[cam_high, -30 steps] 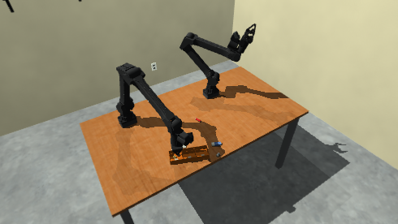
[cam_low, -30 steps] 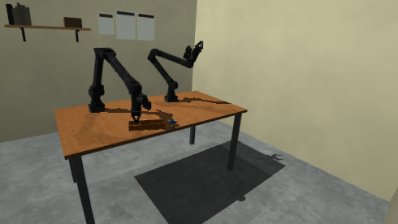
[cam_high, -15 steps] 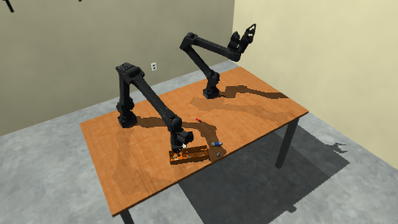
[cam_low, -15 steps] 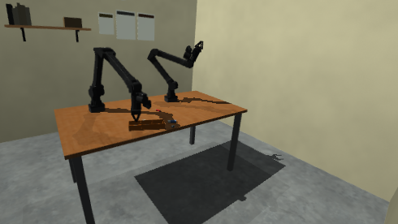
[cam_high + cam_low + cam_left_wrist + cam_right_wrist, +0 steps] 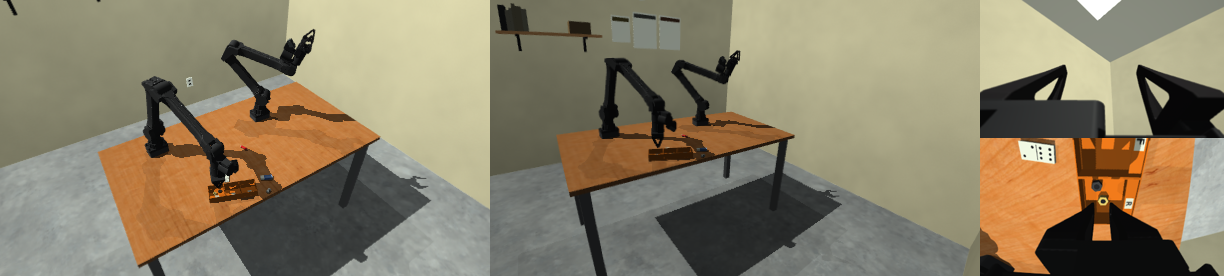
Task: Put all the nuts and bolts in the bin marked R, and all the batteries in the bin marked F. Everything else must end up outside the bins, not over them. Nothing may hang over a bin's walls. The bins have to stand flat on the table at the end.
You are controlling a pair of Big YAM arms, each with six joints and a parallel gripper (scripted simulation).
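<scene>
My right hand is 1 cm past the dark nut, 1 cm to the right of it and 6 cm above it. Round my right hand: brass nut: 2 cm to the right, 6 cm below; then orange bin unit: 3 cm ahead, 6 cm to the left, 5 cm below; then white domino: 7 cm behind, 8 cm to the left, 7 cm below.
</scene>
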